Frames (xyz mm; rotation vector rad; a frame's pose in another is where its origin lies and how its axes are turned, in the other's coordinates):
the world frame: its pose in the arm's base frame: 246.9 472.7 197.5 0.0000 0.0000 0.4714
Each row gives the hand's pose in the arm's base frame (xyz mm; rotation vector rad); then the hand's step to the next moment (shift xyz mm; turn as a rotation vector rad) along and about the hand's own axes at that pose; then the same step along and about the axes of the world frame.
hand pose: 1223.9 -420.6 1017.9 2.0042 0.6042 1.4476
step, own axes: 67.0 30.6 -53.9 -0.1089 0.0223 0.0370
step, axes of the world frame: -12.0 42.8 79.7 -0.0412 -0.0861 -0.0680
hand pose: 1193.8 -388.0 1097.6 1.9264 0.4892 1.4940
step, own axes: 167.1 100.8 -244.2 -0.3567 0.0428 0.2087
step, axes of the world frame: -129.6 175.4 224.0 -0.0584 -0.3219 -0.2561
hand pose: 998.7 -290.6 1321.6 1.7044 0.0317 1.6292
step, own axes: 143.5 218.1 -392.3 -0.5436 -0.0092 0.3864
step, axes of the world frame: -318.7 288.0 193.8 0.0034 -0.5165 -0.4221
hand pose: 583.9 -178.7 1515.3 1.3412 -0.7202 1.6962
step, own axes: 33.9 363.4 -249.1 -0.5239 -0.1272 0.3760
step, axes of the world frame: -373.6 235.6 -11.7 0.1215 -0.4969 -0.4128
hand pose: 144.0 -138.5 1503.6 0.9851 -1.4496 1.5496
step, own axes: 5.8 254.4 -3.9 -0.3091 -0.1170 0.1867
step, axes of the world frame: -213.6 100.8 -94.9 0.1219 -0.2773 -0.2288
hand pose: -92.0 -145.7 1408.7 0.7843 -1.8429 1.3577
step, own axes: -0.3 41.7 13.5 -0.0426 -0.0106 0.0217
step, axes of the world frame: -32.8 14.5 -25.2 0.0159 -0.0318 -0.0337
